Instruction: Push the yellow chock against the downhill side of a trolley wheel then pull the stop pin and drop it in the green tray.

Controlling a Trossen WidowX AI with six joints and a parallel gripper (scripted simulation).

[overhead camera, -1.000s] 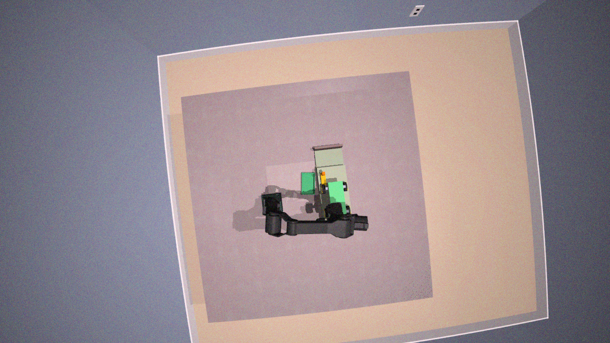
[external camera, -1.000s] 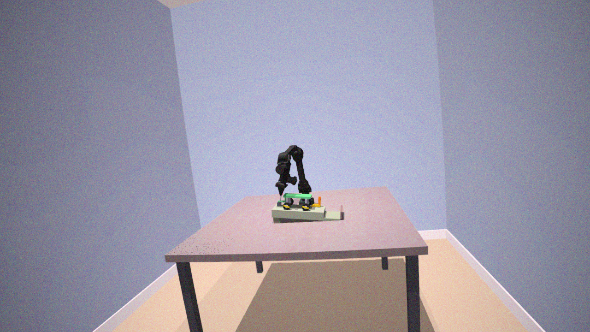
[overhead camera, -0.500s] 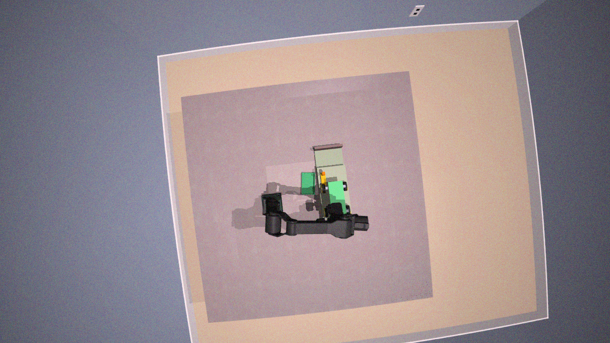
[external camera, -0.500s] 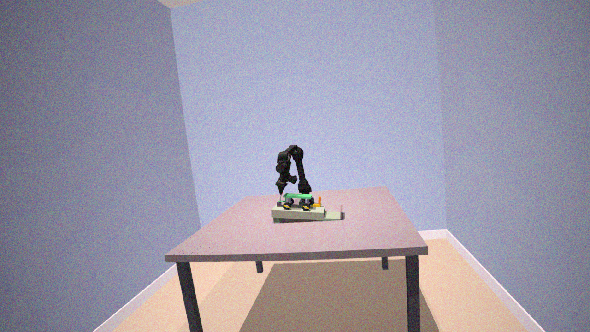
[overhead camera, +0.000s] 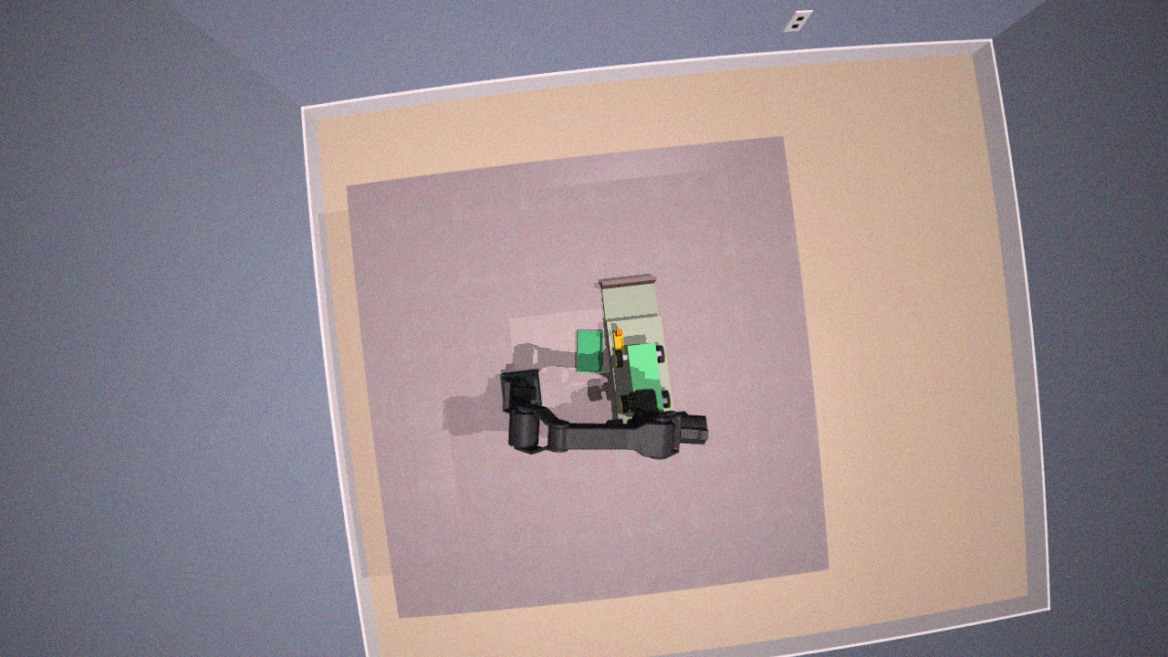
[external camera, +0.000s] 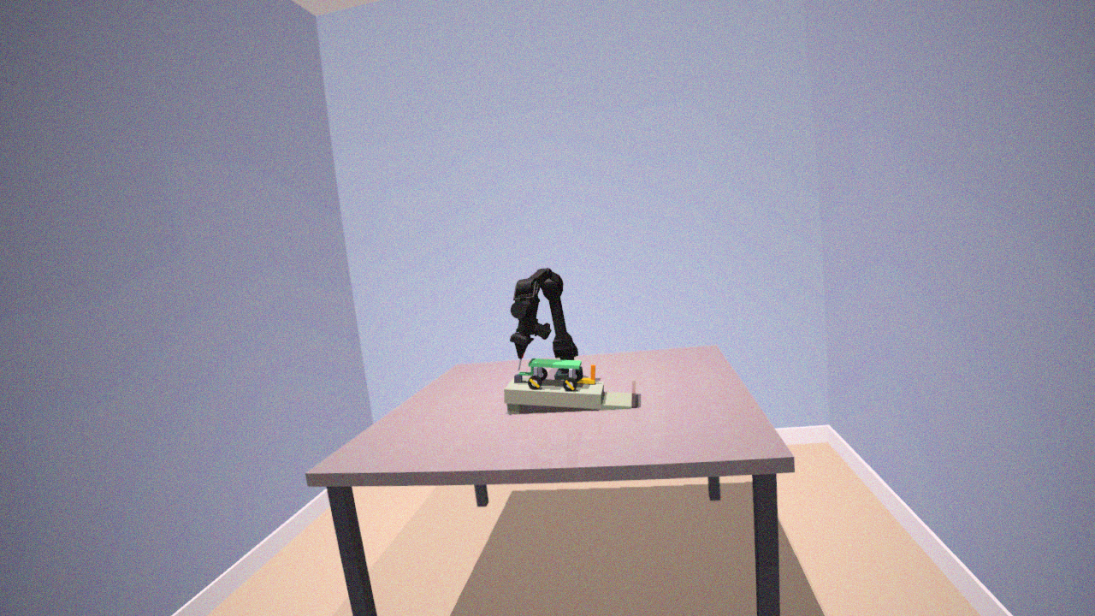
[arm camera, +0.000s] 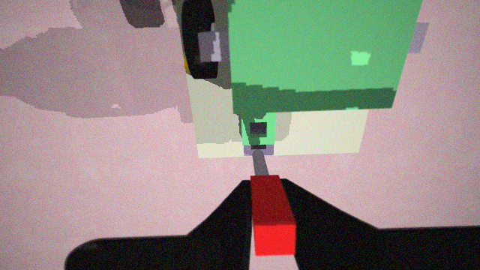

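Now: gripper tip 220 mm to the right of the green tray, 180 mm above it and 60 mm past it. From my gripper tip the other things lie so: ramp (130 mm below, 110 mm to the left, 40 mm ahead); red-headed stop pin (right at my gripper tip); trolley (110 mm to the left, 60 mm below, 50 mm ahead).
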